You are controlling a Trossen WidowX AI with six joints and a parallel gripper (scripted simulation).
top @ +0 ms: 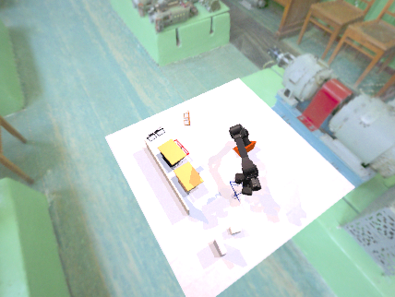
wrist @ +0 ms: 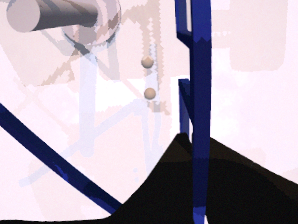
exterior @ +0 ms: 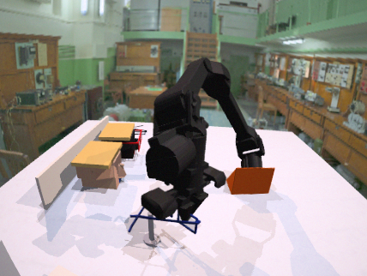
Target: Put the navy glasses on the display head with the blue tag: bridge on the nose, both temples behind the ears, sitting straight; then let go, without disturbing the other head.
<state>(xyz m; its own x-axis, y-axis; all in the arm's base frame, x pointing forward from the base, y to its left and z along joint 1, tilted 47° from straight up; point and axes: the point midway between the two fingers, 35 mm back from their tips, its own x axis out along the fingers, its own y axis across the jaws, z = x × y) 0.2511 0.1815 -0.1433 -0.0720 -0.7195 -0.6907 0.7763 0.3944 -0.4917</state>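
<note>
The grey post is 70 mm ahead of my gripper tip, 10 mm to the right of it and 50 mm below it. The rest, counted from my gripper tip: pale backboard 350 mm ahead, 400 mm to the right, 20 mm below.
</note>
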